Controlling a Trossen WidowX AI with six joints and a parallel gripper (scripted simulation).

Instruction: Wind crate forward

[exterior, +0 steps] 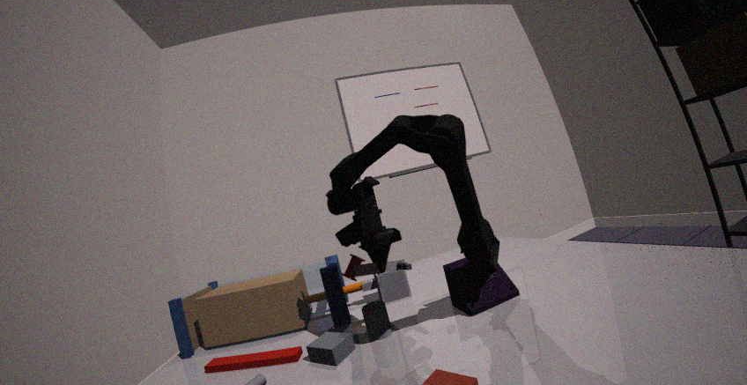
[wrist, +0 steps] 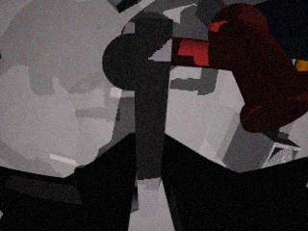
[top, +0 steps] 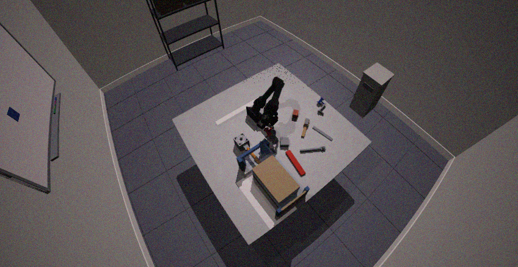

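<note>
The blue frame lies 24 cm to the right of my gripper tip, 8 cm ahead of it and 3 cm below it. Also, from my gripper tip: grey block (16 cm ahead, 12 cm below, 4 cm to the left); grey winch (22 cm to the right, 10 cm below, 9 cm behind); winch handle with red knob (1 cm to the right, 1 cm ahead, 1 cm above).
</note>
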